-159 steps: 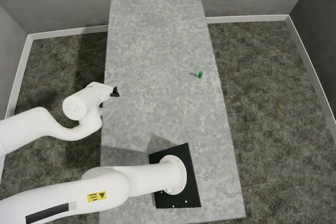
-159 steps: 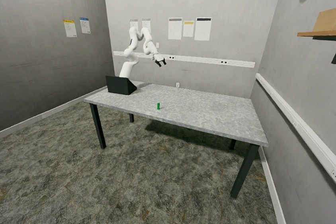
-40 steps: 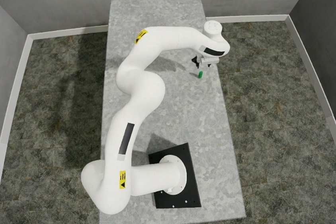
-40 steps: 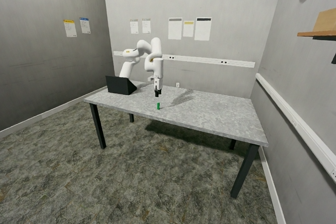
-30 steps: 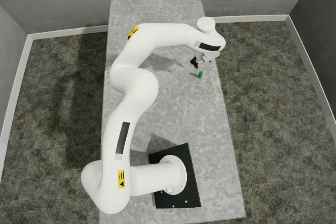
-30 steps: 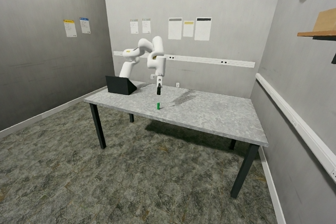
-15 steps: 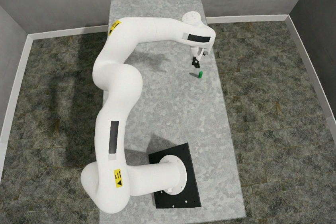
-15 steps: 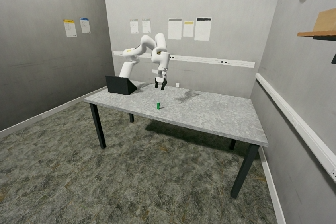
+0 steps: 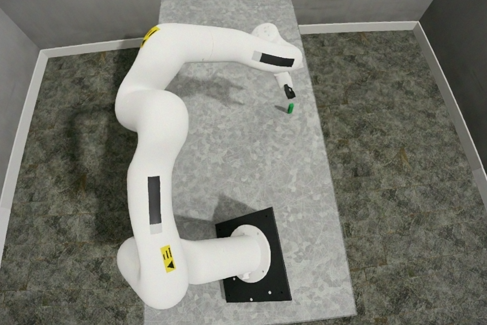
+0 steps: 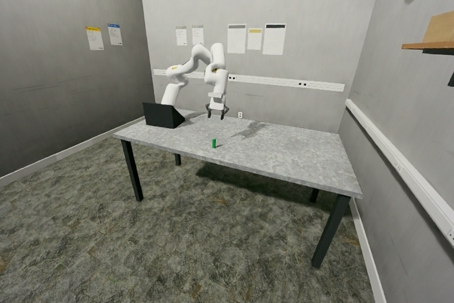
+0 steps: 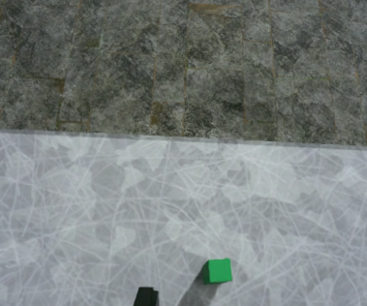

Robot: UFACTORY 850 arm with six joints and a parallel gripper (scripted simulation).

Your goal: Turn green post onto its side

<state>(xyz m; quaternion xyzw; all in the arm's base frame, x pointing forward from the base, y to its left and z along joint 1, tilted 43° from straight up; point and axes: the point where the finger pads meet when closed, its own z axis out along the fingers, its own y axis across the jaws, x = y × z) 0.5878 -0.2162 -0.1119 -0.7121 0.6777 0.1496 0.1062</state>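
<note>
The green post lies 3 cm to the right of my hand and 18 cm below it.
</note>
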